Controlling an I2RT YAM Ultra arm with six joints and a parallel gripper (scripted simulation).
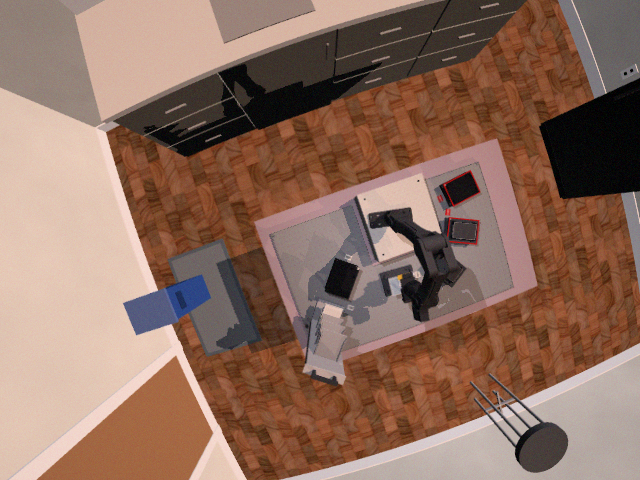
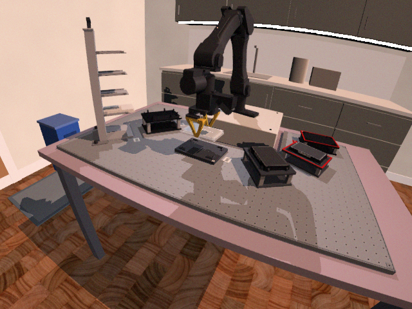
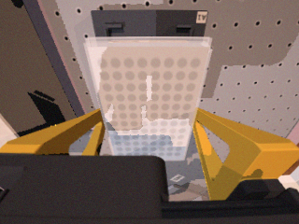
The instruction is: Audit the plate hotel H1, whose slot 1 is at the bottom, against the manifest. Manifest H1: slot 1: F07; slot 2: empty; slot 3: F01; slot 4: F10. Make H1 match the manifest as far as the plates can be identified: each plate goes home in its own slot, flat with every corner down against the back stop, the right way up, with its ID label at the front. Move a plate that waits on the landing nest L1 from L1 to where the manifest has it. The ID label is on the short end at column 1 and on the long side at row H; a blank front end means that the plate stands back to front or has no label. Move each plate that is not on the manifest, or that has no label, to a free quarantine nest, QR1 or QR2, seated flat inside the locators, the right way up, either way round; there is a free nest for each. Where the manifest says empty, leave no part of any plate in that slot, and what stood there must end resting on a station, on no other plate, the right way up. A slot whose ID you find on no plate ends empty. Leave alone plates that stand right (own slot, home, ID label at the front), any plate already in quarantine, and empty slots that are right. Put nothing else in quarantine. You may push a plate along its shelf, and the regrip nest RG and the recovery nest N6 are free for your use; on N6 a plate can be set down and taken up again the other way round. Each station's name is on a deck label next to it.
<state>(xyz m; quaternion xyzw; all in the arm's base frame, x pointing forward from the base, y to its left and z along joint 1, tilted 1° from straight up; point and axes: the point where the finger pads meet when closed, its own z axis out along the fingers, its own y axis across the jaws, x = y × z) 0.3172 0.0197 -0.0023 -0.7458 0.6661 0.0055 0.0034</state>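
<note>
Now: the N6 label 110 mm to the left of my hand, 80 mm below it and 10 mm behind it. From my hand the other things lie so: L1 deck label (170 mm to the left, 100 mm behind, 80 mm below); then H1 deck label (260 mm to the right, 100 mm ahead, 80 mm below); then dark plate (350 mm to the left, 200 mm behind, 40 mm below).
</note>
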